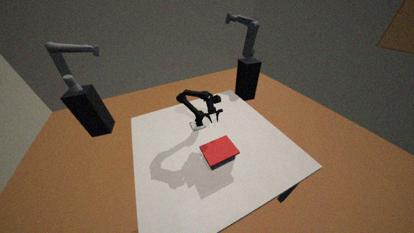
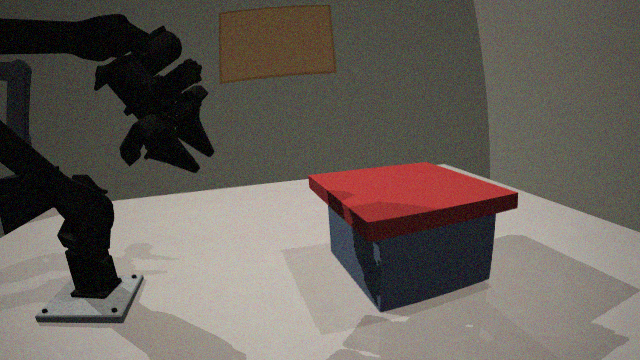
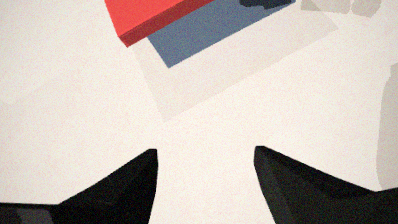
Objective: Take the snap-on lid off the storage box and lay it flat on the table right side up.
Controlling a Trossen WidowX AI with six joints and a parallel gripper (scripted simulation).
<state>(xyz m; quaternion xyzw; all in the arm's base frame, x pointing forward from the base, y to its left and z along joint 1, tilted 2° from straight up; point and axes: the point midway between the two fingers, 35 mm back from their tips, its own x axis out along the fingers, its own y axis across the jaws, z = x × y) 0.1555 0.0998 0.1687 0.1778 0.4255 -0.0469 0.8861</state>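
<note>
Right now the red lid is 250 mm ahead of my gripper tip, 50 mm to the right of it and 40 mm below it. From my gripper tip the other things lie so: blue storage box (250 mm ahead, 100 mm below, 50 mm to the right).
</note>
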